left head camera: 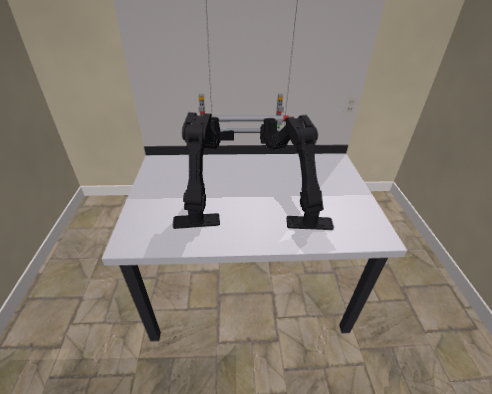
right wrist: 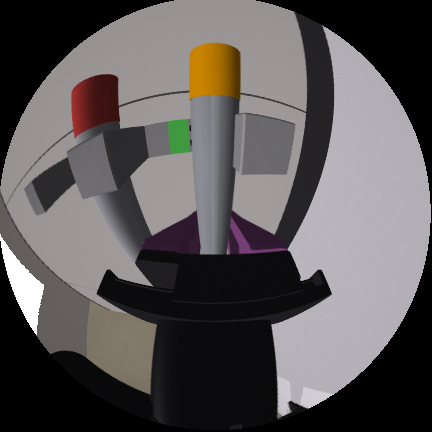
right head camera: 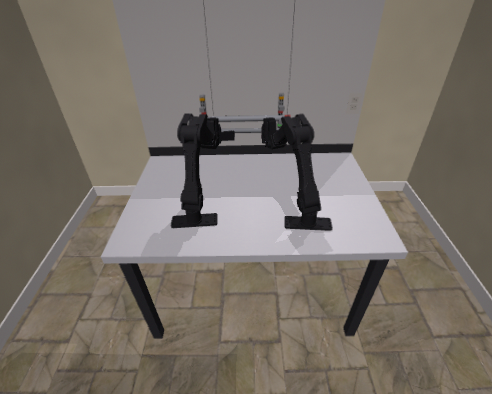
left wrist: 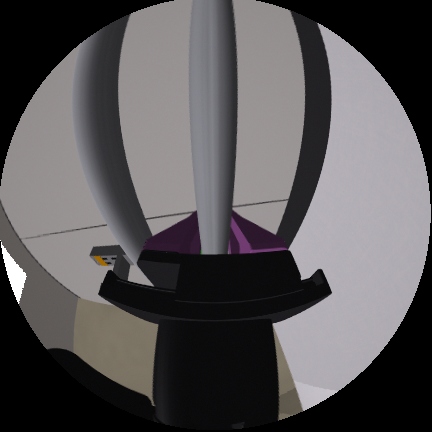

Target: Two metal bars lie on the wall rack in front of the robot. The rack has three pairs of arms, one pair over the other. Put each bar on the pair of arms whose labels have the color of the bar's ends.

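Frame: origin at the left arm's base, x ahead, y up, z right, level; millimetres.
Where they show: left gripper, between the fingertips: [left wrist: 214, 212]; right gripper, between the fingertips: [right wrist: 213, 212]; left arm's base, origin of its link: [left head camera: 196, 221] [right head camera: 194, 221]; right arm's base, origin of its link: [left head camera: 309, 223] [right head camera: 307, 223].
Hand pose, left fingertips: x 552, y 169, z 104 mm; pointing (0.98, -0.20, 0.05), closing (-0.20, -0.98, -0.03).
Observation:
Things, the pixels of their top centre, and the offset from my left fingertips. "spot": a spot on its surface instead. Level surfaces: height alone.
- red-ended bar, centre of its top: [right wrist: 162, 290] [left head camera: 241, 115] [right head camera: 242, 115] dx -38, dy +89, dz +151 mm
- wall rack's, centre of its top: [right wrist: 38, 190] [right head camera: 281, 95] [left head camera: 281, 96] dx -47, dy +193, dz +352 mm
- orange-ended bar, centre of its top: [right wrist: 204, 288] [left head camera: 240, 128] [right head camera: 242, 128] dx -39, dy +19, dz +146 mm
- white table, height of its surface: dy -168 mm
- dark strip, a spot on its surface: [left head camera: 240, 149] spot: dx +4, dy -136, dz +150 mm
The red-ended bar [left head camera: 242, 119] [right head camera: 243, 119] [left wrist: 97, 95] [right wrist: 95, 107] lies on the wall rack's [left head camera: 280, 104] [right head camera: 281, 103] [right wrist: 90, 170] middle arm at the right, by the red labels; its left end is hidden. The orange-ended bar [left head camera: 246, 130] [right head camera: 247, 130] [left wrist: 212, 100] [right wrist: 215, 150] is level and lower, near the green-labelled lowest arm's block; whether it touches that arm I cannot tell. My left gripper [left wrist: 214, 212] and my right gripper [right wrist: 213, 212] are both shut on this bar. The rack's top labels are orange.
The white table [left head camera: 240, 240] [right head camera: 240, 240] stands below the arms. A dark strip [left head camera: 240, 149] [right head camera: 250, 149] runs along its back edge. Two thin cords [left head camera: 209, 60] [left head camera: 294, 50] hang down the grey wall panel above the rack. The arms hide much of the lower rack in the head views.

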